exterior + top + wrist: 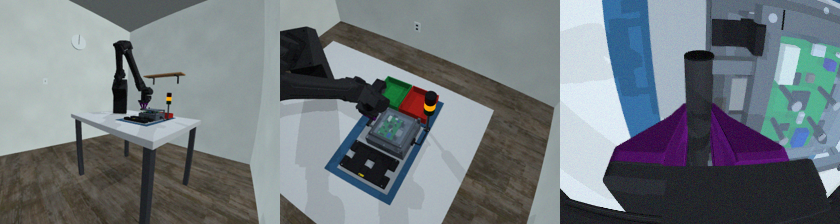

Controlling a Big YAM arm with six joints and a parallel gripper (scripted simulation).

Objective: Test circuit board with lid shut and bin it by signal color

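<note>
Now: the black latch hook 3 cm ahead of my hand and 5 cm to the left of it. Also, from my hand: green circuit board: 8 cm ahead, 2 cm to the right, 1 cm below; tester lid: 9 cm ahead, 2 cm to the right; green bin: 2 cm ahead, 20 cm to the left, 7 cm below.
</note>
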